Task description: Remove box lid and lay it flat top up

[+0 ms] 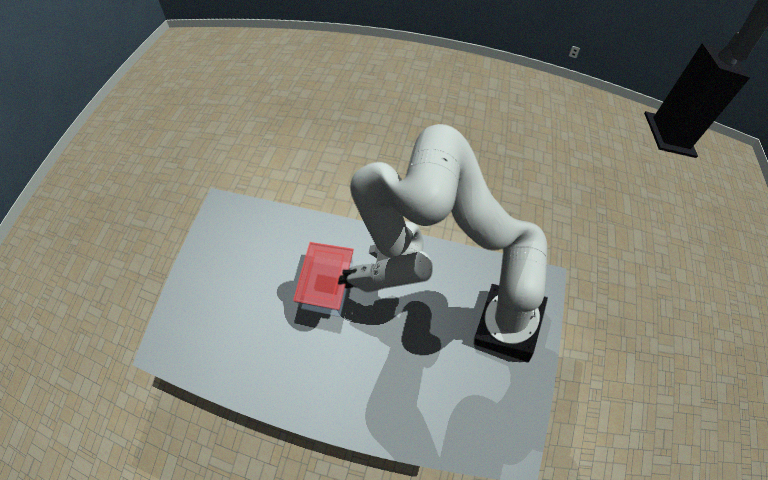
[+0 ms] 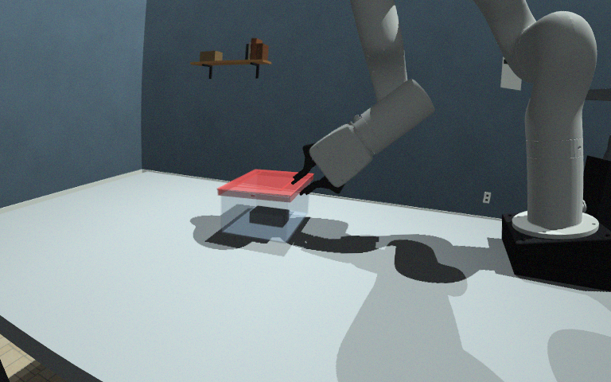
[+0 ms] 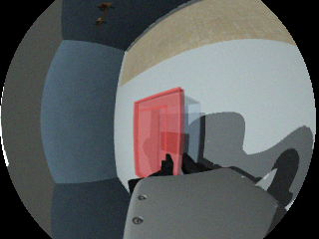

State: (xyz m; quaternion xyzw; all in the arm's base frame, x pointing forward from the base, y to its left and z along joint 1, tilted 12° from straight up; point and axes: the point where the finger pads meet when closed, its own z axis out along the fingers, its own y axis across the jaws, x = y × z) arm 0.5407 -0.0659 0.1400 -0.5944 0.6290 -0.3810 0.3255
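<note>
Right now the red lid is 80 mm ahead of my hand, 20 mm to the right of it and 10 mm below it. Also, from my hand: box 80 mm ahead, 60 mm below, 20 mm to the right.
</note>
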